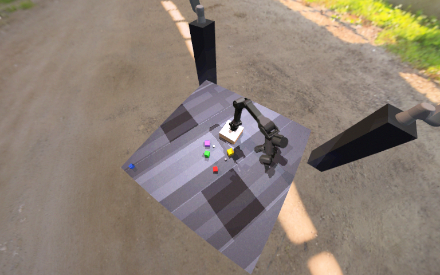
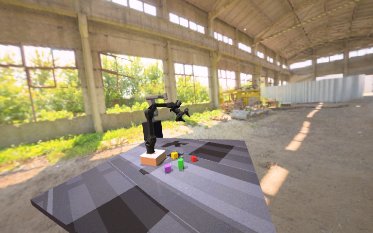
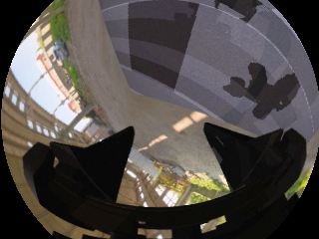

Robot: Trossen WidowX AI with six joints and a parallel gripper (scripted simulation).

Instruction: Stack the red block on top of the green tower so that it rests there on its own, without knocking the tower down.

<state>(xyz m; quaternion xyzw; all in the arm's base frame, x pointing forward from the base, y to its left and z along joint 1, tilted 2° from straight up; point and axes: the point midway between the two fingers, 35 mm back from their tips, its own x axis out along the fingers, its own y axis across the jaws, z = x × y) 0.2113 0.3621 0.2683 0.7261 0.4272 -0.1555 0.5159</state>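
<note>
Right now my gripper tip is 150 mm short of the red block, 300 mm to the left of it and 290 mm above it. Also, from my gripper tip: blue block (560 mm ahead, 910 mm to the right, 300 mm below); then yellow block (50 mm behind, 280 mm to the right, 290 mm below); then purple block (10 mm ahead, 490 mm to the right, 290 mm below).
</note>
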